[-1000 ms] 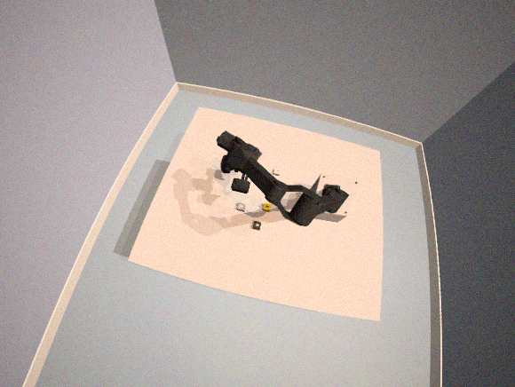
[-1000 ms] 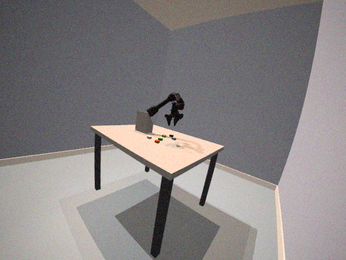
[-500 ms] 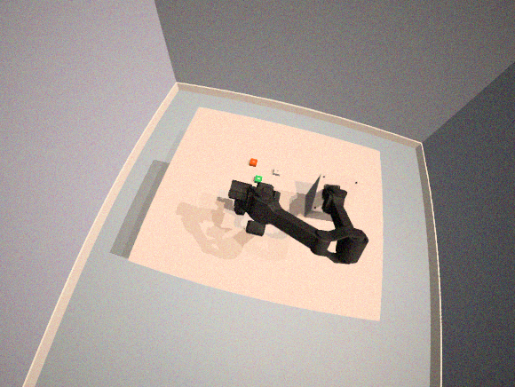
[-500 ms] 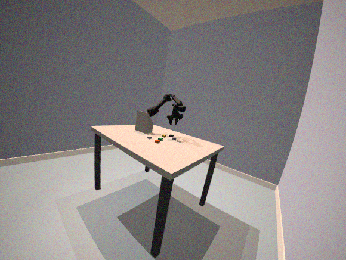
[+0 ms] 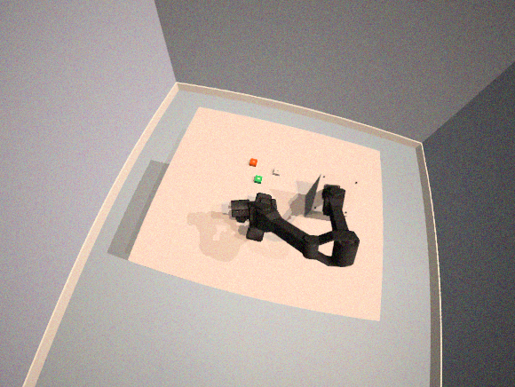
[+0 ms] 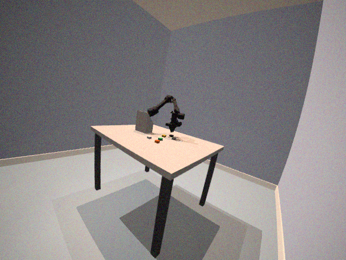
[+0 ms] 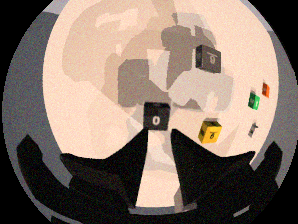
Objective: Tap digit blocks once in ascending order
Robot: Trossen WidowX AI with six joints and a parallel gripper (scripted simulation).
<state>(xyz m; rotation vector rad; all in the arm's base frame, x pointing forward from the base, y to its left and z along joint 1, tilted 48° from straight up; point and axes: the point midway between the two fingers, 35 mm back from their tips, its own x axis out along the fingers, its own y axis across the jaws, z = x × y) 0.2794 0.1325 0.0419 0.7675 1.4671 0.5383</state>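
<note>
My gripper tip is now 40 mm above the black block. From my gripper tip the other things lie so: pale grey block 80 mm ahead, 70 mm to the right, 40 mm below; yellow block 90 mm to the right, 40 mm below, 40 mm behind; green block 220 mm to the right, 40 mm below, 10 mm ahead.
</note>
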